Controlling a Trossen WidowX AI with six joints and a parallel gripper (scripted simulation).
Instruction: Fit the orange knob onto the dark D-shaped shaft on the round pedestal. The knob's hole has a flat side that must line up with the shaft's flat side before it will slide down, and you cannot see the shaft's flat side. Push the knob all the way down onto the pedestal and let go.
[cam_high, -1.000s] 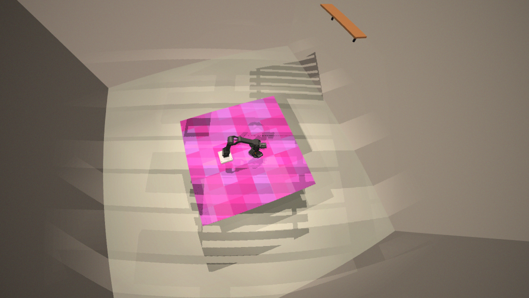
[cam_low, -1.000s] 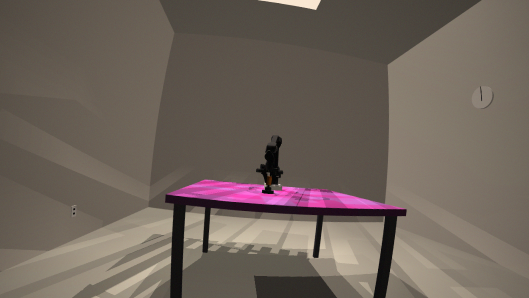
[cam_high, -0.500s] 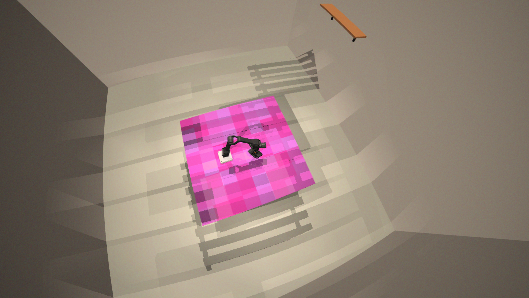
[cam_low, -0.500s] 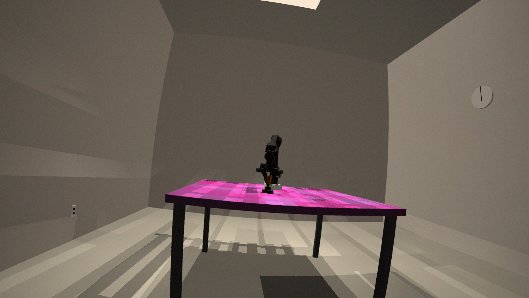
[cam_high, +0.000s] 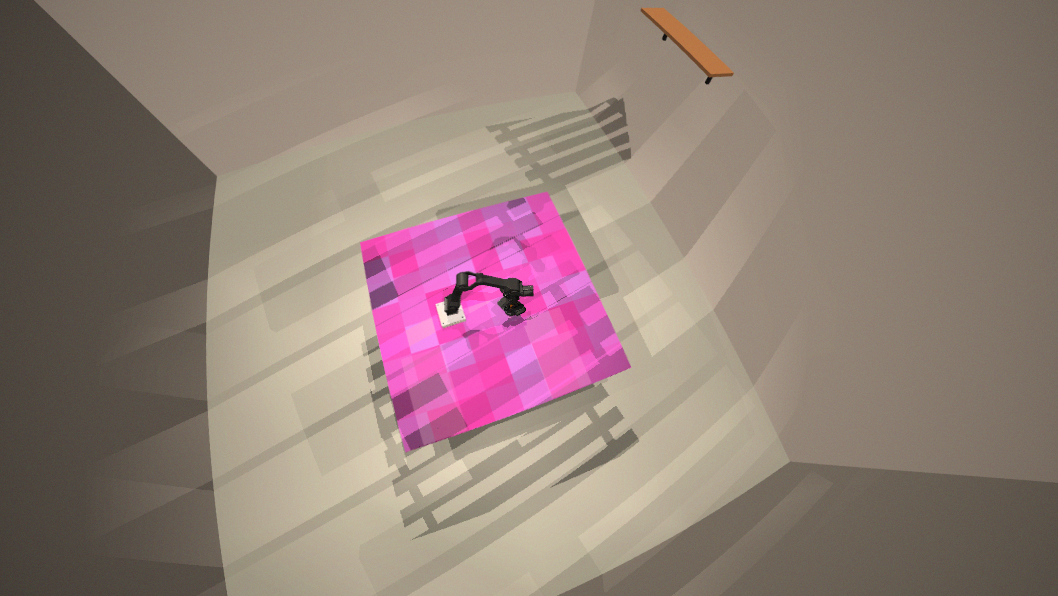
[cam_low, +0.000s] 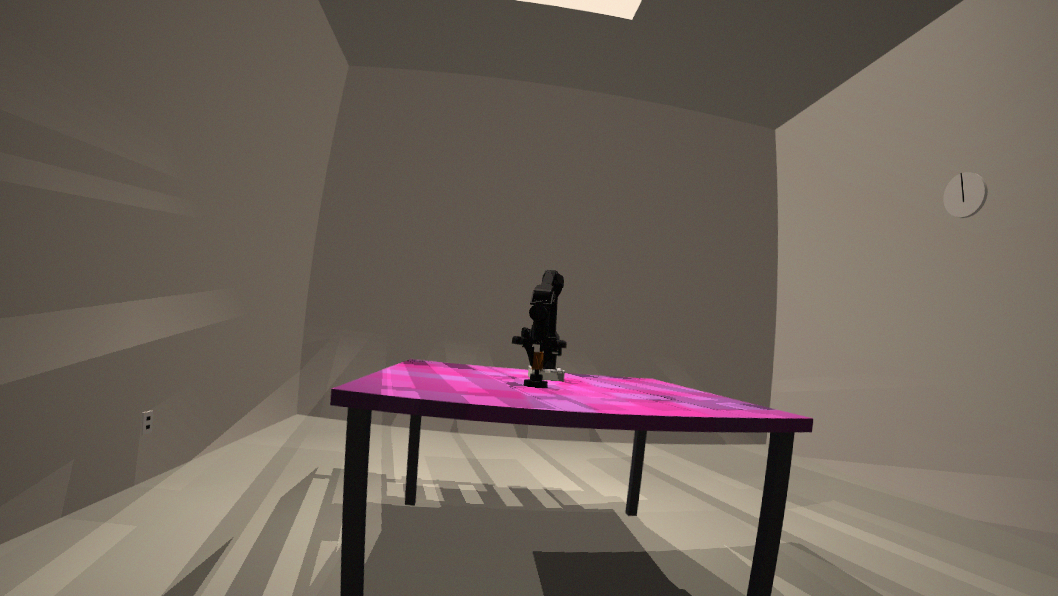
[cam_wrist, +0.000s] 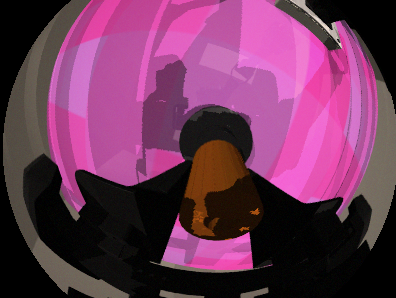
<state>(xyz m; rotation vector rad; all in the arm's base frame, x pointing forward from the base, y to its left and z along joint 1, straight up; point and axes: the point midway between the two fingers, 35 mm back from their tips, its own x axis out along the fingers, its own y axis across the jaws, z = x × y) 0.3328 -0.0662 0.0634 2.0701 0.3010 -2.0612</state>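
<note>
My gripper tip is 4 cm above the dark round pedestal. The rest, counted from my gripper tip: orange knob: 2 cm above.
</note>
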